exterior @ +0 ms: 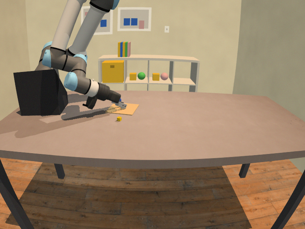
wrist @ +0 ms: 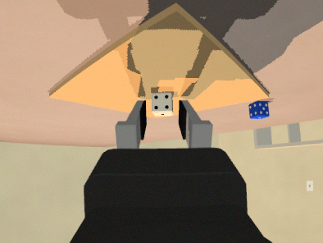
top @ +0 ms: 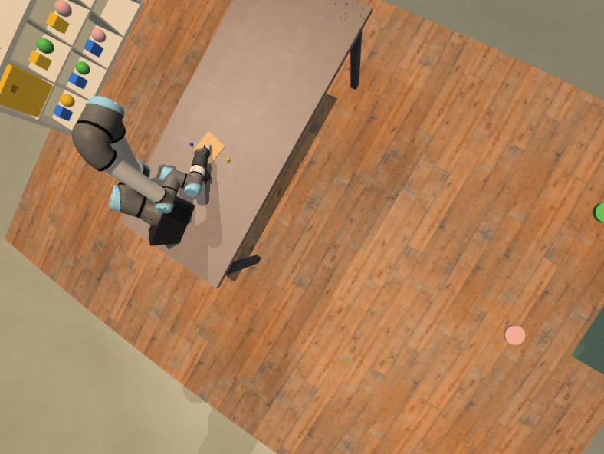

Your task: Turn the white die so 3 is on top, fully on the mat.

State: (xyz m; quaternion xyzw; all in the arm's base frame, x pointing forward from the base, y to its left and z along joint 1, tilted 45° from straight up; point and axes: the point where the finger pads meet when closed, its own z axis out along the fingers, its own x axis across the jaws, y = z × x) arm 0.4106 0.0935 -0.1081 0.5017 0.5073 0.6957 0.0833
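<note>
The white die lies 1 cm below my hand. Round my hand: yellow die 14 cm to the right, 2 cm below, 1 cm behind; then mat 2 cm below; then blue die 11 cm to the left, 2 cm below, 1 cm behind.
</note>
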